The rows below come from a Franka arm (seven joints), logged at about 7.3 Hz.
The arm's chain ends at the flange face. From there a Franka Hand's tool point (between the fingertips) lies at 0.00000 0.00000 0.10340 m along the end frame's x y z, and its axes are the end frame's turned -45 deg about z.
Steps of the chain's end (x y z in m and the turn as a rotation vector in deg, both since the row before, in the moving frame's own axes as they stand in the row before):
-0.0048, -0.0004, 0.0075, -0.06, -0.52, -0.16
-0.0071, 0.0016, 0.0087, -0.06, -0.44, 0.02
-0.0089, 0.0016, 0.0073, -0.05, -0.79, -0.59
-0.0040, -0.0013, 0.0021, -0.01, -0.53, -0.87
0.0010, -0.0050, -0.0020, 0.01, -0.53, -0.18
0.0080, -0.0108, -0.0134, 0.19, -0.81, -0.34
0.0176, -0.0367, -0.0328, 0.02, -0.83, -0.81
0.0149, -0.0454, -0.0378, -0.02, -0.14, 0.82
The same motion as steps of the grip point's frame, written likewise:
-0.0039, -0.0043, 0.0075, 0.33, -0.41, -0.16
-0.0068, -0.0044, 0.0087, 0.27, -0.35, 0.02
-0.0085, -0.0061, 0.0073, 0.52, -0.59, -0.59
-0.0026, -0.0044, 0.0021, 0.37, -0.38, -0.87
0.0036, -0.0035, -0.0020, 0.38, -0.37, -0.18
0.0125, -0.0033, -0.0134, 0.71, -0.44, -0.34
0.0374, -0.0146, -0.0328, 0.60, -0.57, -0.81
0.0424, -0.0217, -0.0378, 0.08, -0.11, 0.82

